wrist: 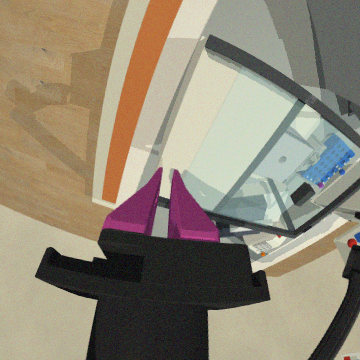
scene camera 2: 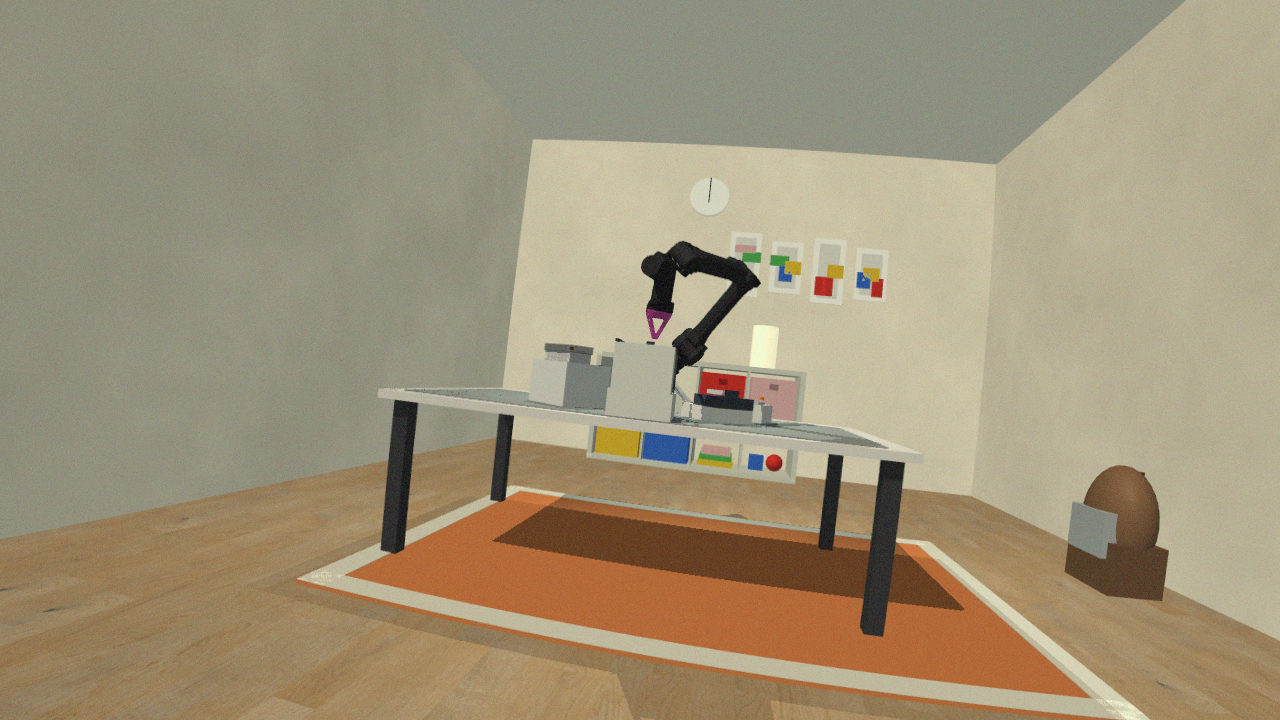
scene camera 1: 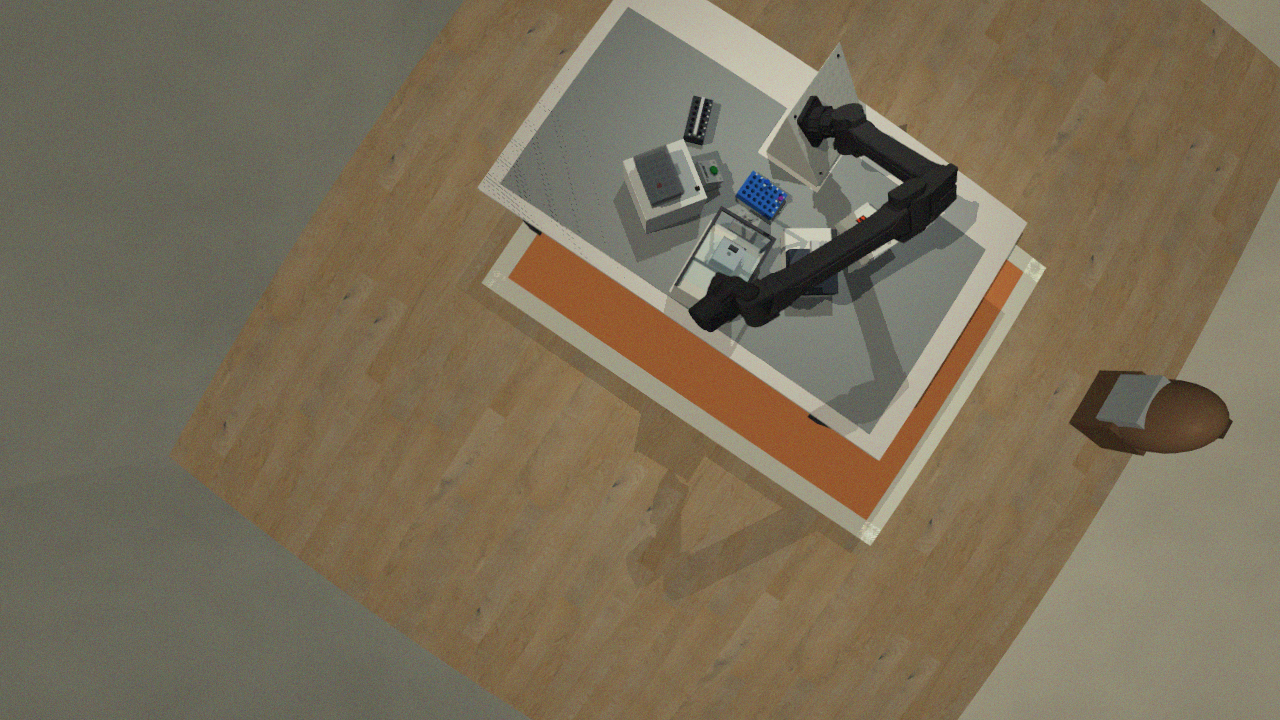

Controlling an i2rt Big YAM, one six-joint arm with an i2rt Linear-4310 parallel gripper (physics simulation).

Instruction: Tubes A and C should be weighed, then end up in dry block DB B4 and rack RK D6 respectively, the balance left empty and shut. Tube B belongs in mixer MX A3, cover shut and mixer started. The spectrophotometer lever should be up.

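Places are measured from the arm's base along level axes (x ahead, y left, z up), in millimetres.
Pixels of known places: gripper, fingertip midpoint: (wrist: 167,172) (scene camera 2: 654,338); arm's base at its link origin: (scene camera 1: 812,122).
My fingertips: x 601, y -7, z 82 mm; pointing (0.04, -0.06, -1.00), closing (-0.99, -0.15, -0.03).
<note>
For each thing: its top centre in the pictures, then the offset to it from my fingertips. "pt": a spot on its surface instead.
- balance at its top centre: (wrist: 308,200) (scene camera 1: 735,245) (scene camera 2: 650,341) dx -155, dy -19, dz +1 mm
- white device with a grey lid, top centre: (scene camera 1: 681,165) (scene camera 2: 584,347) dx -284, dy -244, dz -32 mm
- green button at its top centre: (scene camera 1: 714,169) dx -370, dy -172, dz -147 mm
- black strip block at its top centre: (scene camera 1: 699,115) dx -506, dy -292, dz -174 mm
- dark-topped device at a spot on its surface: (scene camera 1: 819,284) pt dx -217, dy +249, dz -120 mm
- pale device with red marks, top centre: (scene camera 1: 872,229) (scene camera 2: 747,400) (wrist: 269,244) dx -453, dy +321, dz -152 mm
- table's white rim at a spot on its surface: (scene camera 1: 608,262) pt dx +5, dy -317, dz -225 mm
The balance (scene camera 1: 729,257) (scene camera 2: 640,380) (wrist: 260,64) has glass panes in a dark frame; its pan (wrist: 282,159) shows no tube. I cannot tell if every door is shut. My gripper (scene camera 2: 656,337) (wrist: 167,172) is shut and empty, above the balance's near end; the arm hides it in scene camera 1. The blue tube rack (scene camera 1: 760,195) (wrist: 331,156) bears a purple cap (wrist: 321,185) and a blue cap (wrist: 342,172); their letters are unreadable. A white device with a grey lid (scene camera 1: 657,175) stands beside a green button (scene camera 1: 713,170). A black strip block (scene camera 1: 698,120) has holes. The spectrophotometer lever cannot be made out.
A tilted white panel (scene camera 1: 839,82) rises near the arm's base. A dark-topped device (scene camera 1: 819,284) is partly under the arm, near a pale device with red marks (scene camera 1: 861,219). The table's white rim (scene camera 1: 608,262) runs close to the balance.
</note>
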